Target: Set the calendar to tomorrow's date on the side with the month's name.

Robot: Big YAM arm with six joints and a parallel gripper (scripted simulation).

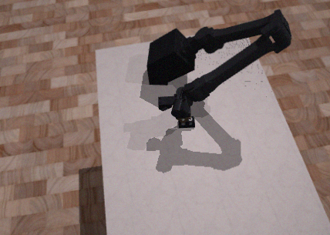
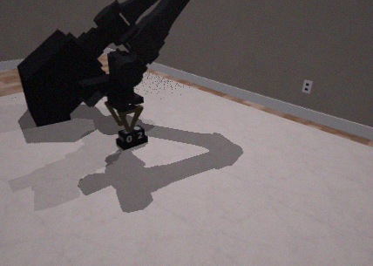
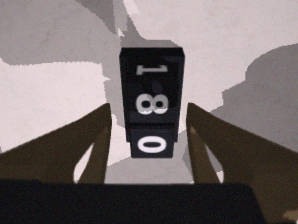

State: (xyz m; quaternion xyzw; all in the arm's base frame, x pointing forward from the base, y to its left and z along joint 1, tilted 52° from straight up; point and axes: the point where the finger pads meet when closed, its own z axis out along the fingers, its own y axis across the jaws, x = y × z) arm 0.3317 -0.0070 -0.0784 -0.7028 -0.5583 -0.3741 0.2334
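My gripper is now 30 mm above the black digit cube. Round my hand: black tray (50 mm below, 20 mm to the left).
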